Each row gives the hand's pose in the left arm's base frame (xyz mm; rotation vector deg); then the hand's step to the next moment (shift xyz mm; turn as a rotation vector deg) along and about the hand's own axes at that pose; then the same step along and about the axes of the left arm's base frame.
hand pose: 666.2 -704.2 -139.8 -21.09 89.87 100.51
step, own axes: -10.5 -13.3 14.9 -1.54 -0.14 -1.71
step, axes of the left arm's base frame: 20.1 10.3 0.3 0.71 -2.13 0.54
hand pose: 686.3 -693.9 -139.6 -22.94 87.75 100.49
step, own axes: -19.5 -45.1 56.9 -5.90 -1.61 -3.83
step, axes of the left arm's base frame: 58.6 46.8 -5.5 4.13 -5.59 1.94
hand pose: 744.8 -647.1 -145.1 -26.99 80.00 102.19
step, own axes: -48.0 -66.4 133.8 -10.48 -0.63 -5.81
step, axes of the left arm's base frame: 104.8 111.4 34.9 5.79 -9.15 5.16
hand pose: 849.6 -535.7 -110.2 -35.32 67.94 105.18
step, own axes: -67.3 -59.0 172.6 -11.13 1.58 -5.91
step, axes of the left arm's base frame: 92.1 141.3 96.8 4.25 -9.93 6.69
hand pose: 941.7 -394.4 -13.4 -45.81 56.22 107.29
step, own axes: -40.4 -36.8 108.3 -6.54 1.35 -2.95
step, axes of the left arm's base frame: 34.5 89.7 74.0 2.05 -5.52 4.32
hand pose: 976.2 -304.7 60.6 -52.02 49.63 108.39
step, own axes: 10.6 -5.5 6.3 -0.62 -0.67 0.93
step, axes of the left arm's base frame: -0.8 11.5 -7.0 0.59 0.80 0.84
